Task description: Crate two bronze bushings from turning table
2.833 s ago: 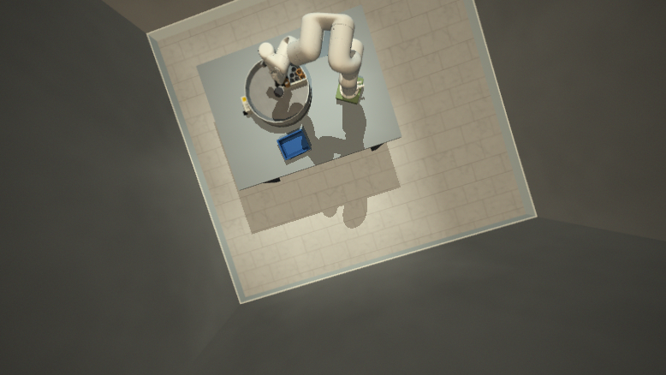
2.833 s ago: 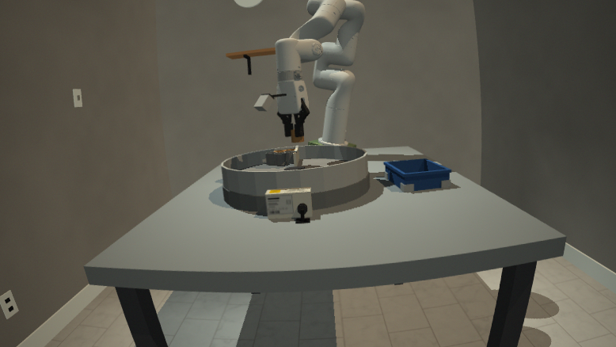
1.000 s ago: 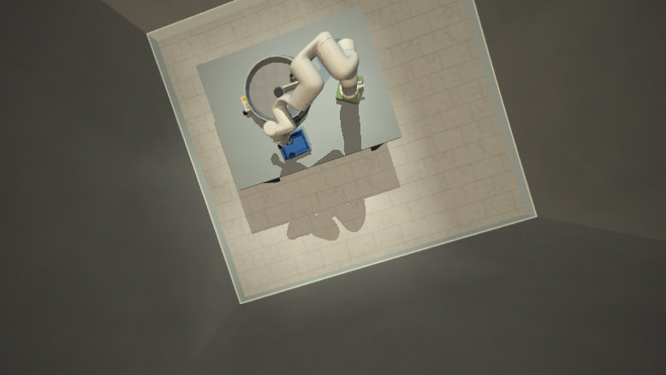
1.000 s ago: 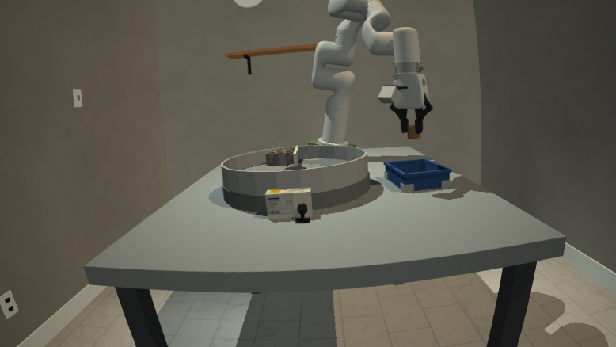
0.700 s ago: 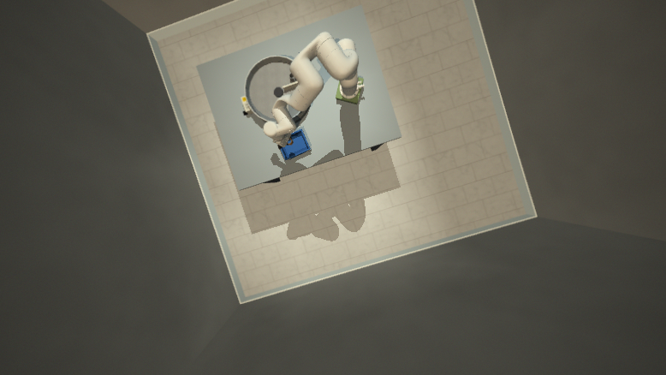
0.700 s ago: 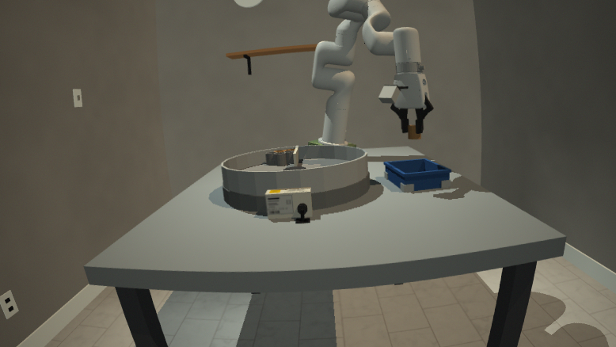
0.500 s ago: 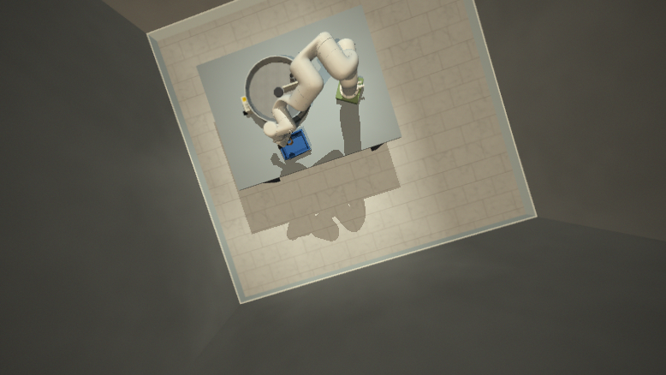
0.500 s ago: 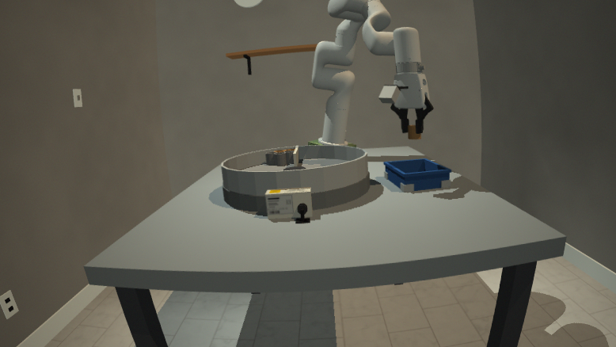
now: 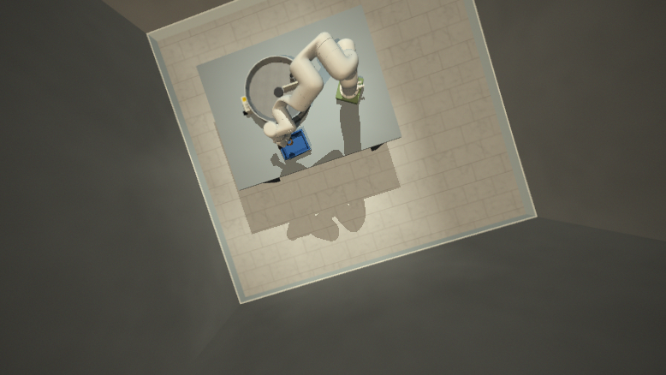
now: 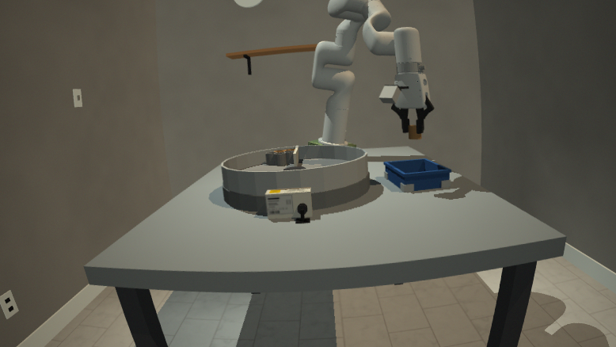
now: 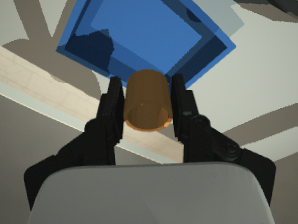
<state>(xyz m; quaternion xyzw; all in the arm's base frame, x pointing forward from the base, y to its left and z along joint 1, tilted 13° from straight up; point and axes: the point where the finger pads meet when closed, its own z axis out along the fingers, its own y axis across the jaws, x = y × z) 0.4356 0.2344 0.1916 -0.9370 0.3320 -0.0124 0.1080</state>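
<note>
My gripper is now 14 cm above the blue crate, 1 cm to the right of it and 1 cm past it.
</note>
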